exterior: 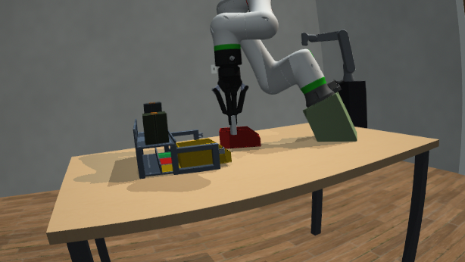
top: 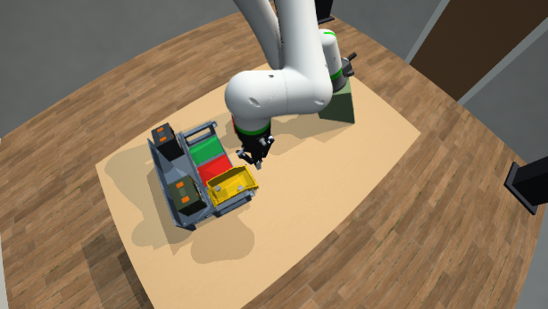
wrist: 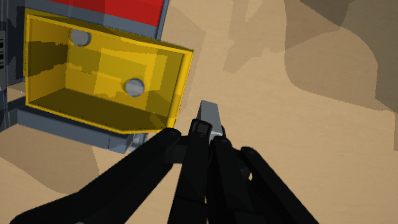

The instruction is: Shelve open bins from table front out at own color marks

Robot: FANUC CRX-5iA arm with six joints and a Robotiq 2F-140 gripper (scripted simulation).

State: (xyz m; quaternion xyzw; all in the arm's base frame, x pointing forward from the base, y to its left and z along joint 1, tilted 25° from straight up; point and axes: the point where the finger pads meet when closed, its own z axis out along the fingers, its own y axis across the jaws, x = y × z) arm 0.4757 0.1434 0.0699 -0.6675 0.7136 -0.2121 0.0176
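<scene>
Now: hand 110 mm short of the yellow bin, 80 mm above it and 10 mm to the left of it. Round my hand: red bin (250 mm to the right, 130 mm behind, 90 mm below).
</scene>
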